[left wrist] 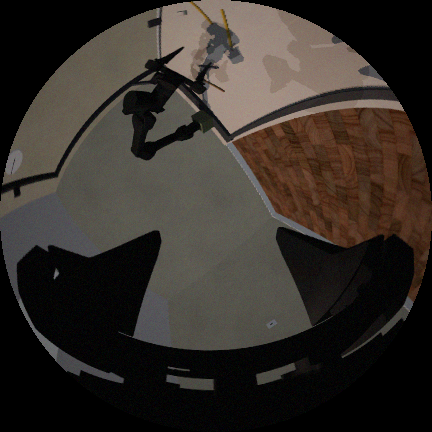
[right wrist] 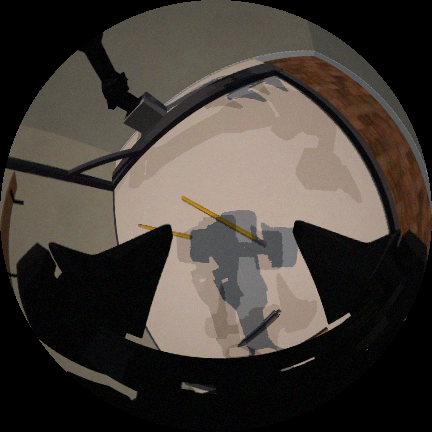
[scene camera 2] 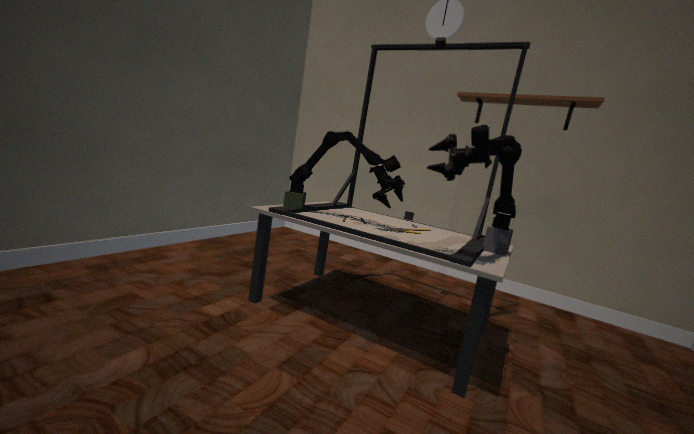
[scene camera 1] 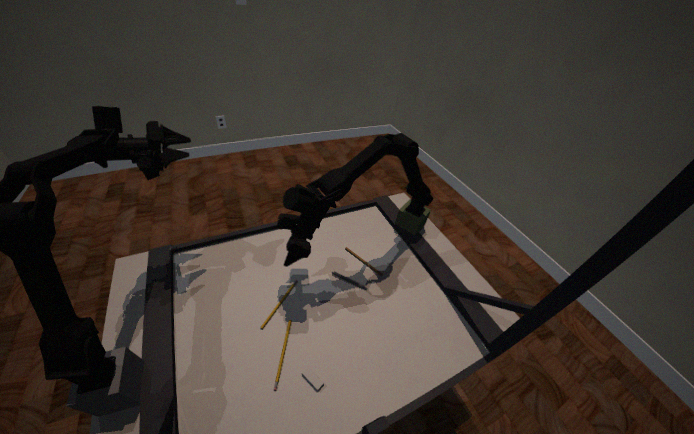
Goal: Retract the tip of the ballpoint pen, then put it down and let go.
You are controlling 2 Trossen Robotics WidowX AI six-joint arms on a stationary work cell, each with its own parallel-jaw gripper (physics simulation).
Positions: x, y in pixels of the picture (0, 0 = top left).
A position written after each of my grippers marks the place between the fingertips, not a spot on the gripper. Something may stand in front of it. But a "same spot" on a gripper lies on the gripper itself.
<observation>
my left gripper: left wrist; scene camera 2; scene camera 1 189, 147; not seen in the right wrist view (out of frame)
same spot on my left gripper: (left wrist: 329, 277) = (scene camera 2: 442, 169)
</observation>
